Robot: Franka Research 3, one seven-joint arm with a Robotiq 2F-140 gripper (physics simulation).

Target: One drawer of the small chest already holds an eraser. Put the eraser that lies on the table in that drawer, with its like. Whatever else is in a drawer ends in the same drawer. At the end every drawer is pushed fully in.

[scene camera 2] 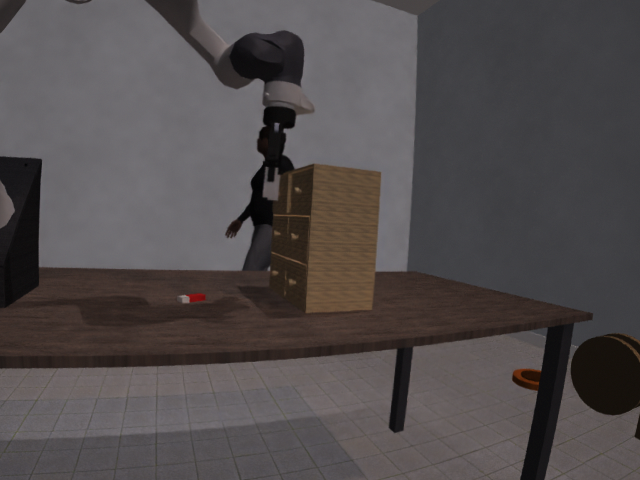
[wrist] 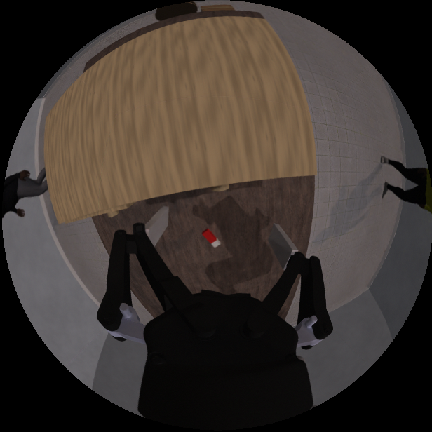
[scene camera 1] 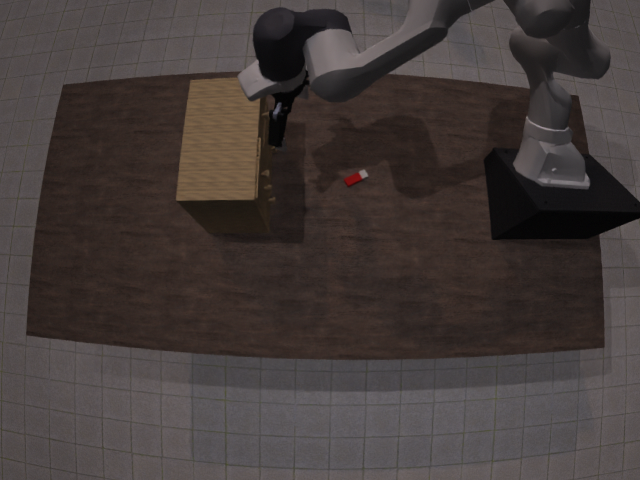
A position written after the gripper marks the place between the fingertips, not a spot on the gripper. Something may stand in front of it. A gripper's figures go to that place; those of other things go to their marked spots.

Scene:
The gripper (scene camera 2: 270, 199) is 0.90 m from the lens. A small wooden chest (scene camera 2: 344, 214) is 0.87 m from the lens.

